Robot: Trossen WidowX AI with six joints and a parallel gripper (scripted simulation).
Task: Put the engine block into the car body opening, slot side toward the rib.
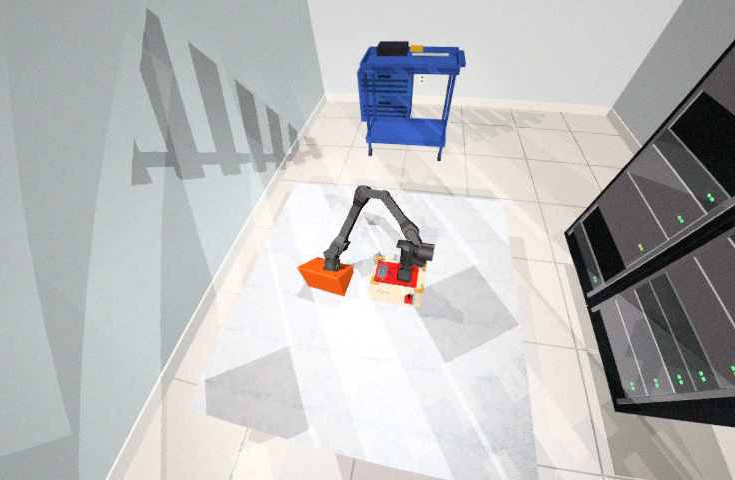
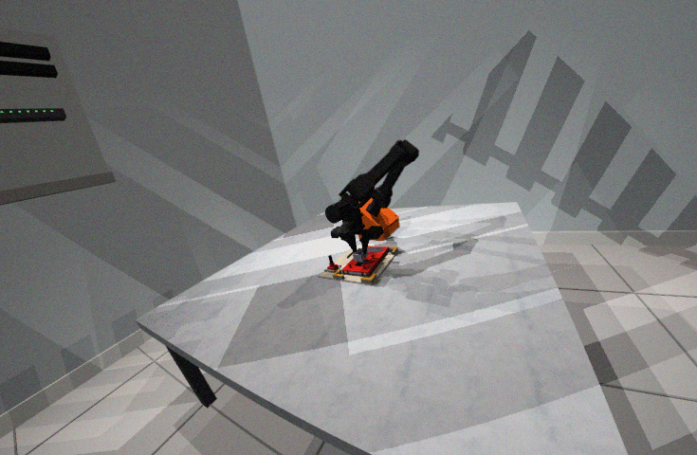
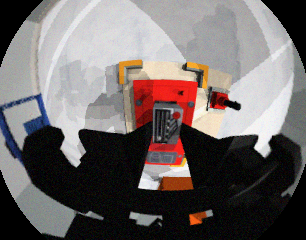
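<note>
My gripper tip is 1 cm above the grey engine block.
</note>
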